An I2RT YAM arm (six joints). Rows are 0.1 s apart.
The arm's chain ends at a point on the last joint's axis. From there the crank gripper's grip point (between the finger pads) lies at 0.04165 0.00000 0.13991 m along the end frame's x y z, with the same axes.
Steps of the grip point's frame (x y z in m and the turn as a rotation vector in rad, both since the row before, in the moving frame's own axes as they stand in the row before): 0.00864 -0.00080 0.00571 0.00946 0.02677 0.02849; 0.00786 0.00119 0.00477 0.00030 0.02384 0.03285; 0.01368 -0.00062 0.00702 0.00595 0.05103 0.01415; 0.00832 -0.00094 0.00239 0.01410 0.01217 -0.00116; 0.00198 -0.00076 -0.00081 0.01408 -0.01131 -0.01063; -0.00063 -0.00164 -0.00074 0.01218 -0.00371 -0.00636
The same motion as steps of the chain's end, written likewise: 0.00491 -0.00072 0.00688 0.00946 0.02677 0.02849; 0.00456 -0.00019 0.00580 0.00030 0.02384 0.03285; 0.00660 -0.00043 0.00933 0.00595 0.05103 0.01415; 0.00662 0.00108 0.00292 0.01410 0.01217 -0.00116; 0.00358 0.00165 -0.00126 0.01408 -0.01131 -0.01063; -0.00010 0.00033 -0.00088 0.01218 -0.00371 -0.00636
